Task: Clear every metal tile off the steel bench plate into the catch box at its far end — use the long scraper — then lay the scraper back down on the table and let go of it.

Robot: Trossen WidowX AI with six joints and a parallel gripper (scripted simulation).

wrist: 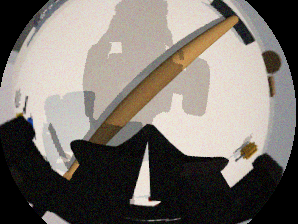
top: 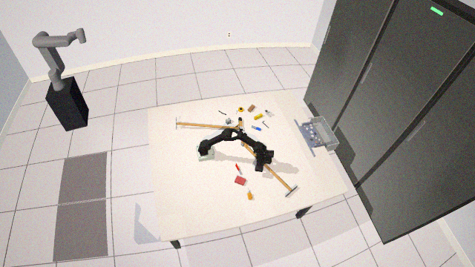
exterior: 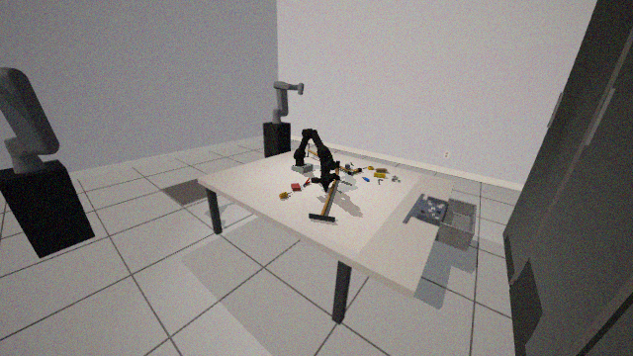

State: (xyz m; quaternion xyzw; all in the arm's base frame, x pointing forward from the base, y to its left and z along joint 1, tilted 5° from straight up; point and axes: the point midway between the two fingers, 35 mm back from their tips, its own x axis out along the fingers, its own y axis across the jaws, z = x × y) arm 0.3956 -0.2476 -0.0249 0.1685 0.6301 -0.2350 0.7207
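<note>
The long scraper lies 5 cm above my gripper tip, 4 cm ahead of it and 1 cm to the right of it. Also, from my gripper tip: red block 20 cm behind, 6 cm to the right; then orange item 20 cm to the right, 18 cm behind; then red tool 18 cm behind, 3 cm to the left.
</note>
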